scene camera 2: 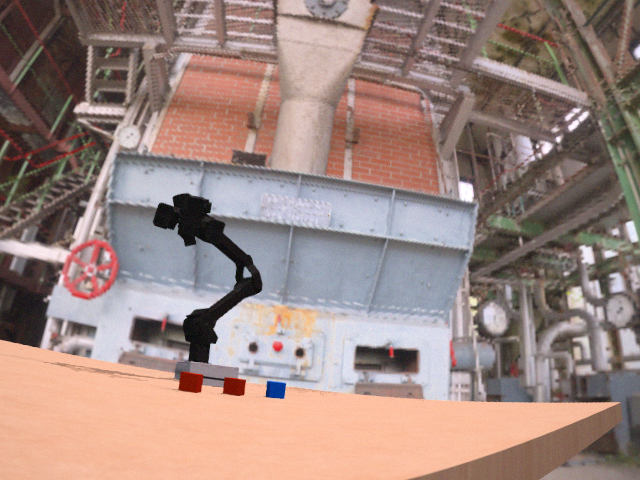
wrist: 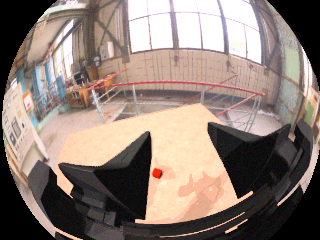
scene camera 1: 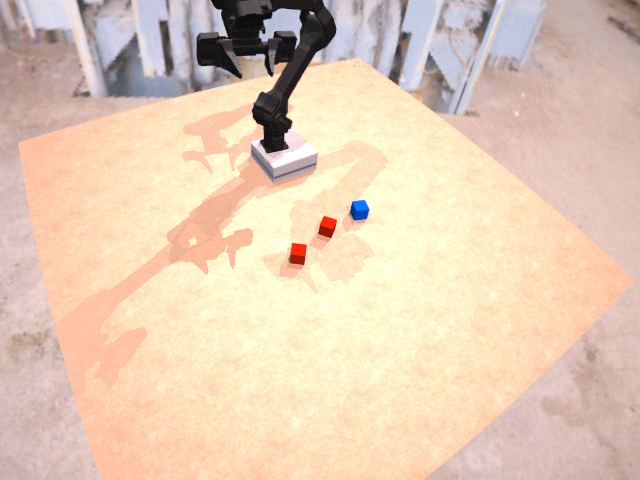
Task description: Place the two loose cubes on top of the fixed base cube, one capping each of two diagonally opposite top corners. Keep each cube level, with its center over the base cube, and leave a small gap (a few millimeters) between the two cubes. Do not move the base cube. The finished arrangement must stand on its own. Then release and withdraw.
My gripper shows in scene camera 2, in the wrist view [180, 130] and in scene camera 1. One and the same spot on my gripper: [scene camera 2: 173, 215] is [scene camera 1: 224, 52].
